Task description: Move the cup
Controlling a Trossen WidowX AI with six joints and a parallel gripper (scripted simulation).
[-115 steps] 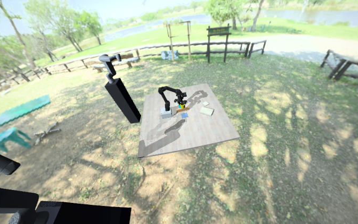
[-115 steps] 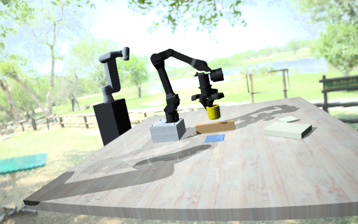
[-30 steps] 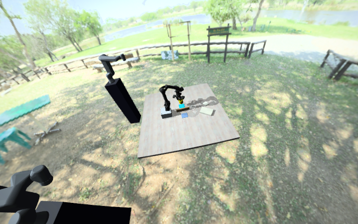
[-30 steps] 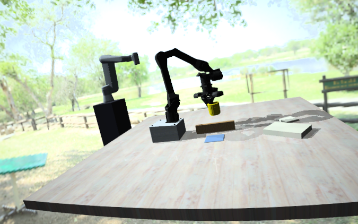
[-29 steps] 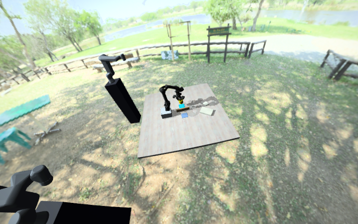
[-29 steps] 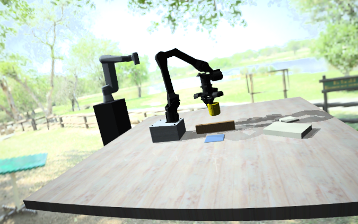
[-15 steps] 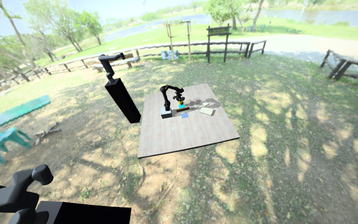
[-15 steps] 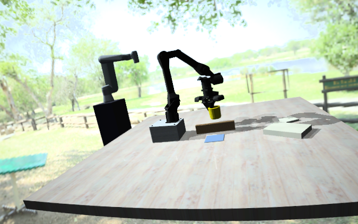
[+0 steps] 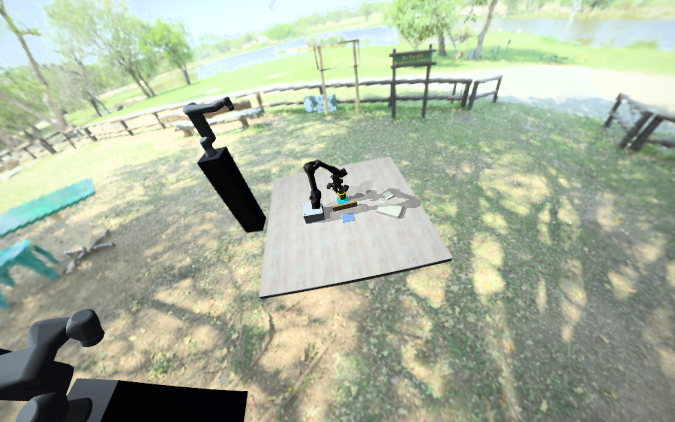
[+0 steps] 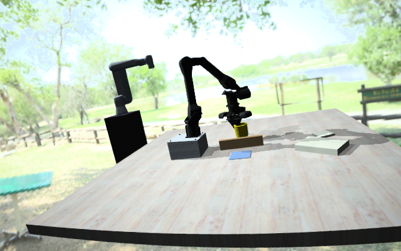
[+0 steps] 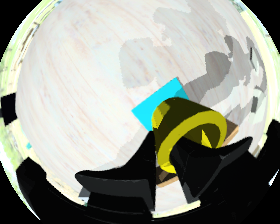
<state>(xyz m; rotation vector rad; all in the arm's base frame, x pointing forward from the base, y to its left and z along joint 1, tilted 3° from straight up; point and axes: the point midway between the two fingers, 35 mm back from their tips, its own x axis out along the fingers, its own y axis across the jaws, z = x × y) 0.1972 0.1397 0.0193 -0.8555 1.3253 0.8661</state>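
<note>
Right now the cyan pad is 7 cm below my gripper tip, 2 cm to the right of it and 2 cm ahead of it. Round my gripper tip: yellow cup (2 cm ahead, 1 cm to the right); low wooden bar (12 cm to the right, 4 cm below, 4 cm ahead); light blue pad (23 cm to the right, 7 cm below, 5 cm ahead).
</note>
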